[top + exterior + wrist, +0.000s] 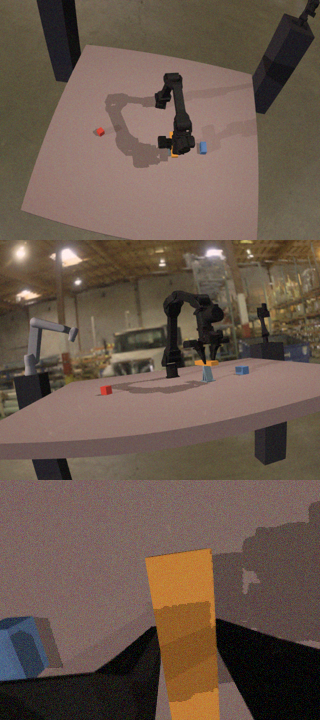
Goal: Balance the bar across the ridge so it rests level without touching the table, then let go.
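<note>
Now: the orange bar 30 mm behind my gripper tip and 10 mm to the right of it. From my gripper tip the other things lie so: blue block: 70 mm behind, 170 mm to the left, 60 mm below; red cube: 50 mm behind, 420 mm to the right, 60 mm below.
</note>
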